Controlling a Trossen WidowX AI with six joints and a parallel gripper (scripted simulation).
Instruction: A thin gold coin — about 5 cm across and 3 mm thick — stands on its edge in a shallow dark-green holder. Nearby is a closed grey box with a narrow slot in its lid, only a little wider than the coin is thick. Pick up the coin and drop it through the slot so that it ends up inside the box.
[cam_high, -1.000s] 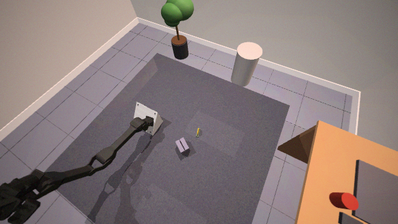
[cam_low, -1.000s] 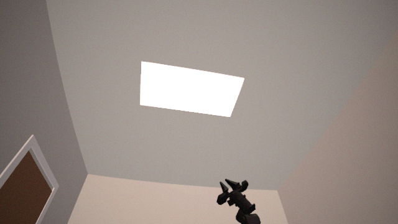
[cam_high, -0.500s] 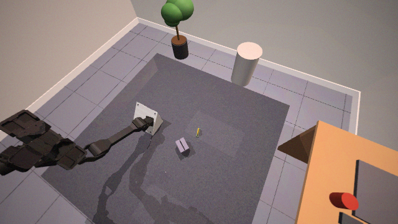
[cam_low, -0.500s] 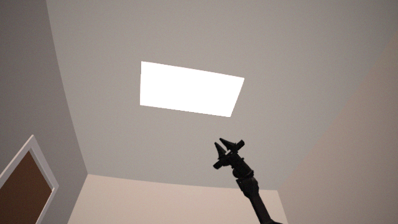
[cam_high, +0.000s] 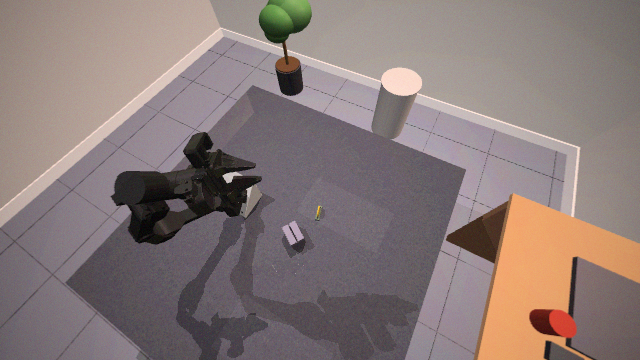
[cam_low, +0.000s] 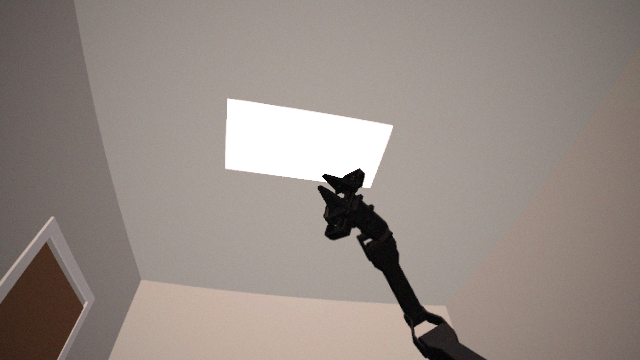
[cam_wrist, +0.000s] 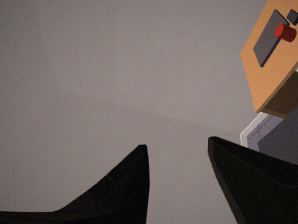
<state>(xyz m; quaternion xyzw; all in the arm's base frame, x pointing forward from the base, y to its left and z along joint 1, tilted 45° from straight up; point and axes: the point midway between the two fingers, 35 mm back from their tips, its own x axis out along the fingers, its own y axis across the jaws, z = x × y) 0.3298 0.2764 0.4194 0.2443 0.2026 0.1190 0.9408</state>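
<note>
Right now the gold coin is 40 mm ahead of my gripper tip, 160 mm to the left of it and 590 mm below it.
</note>
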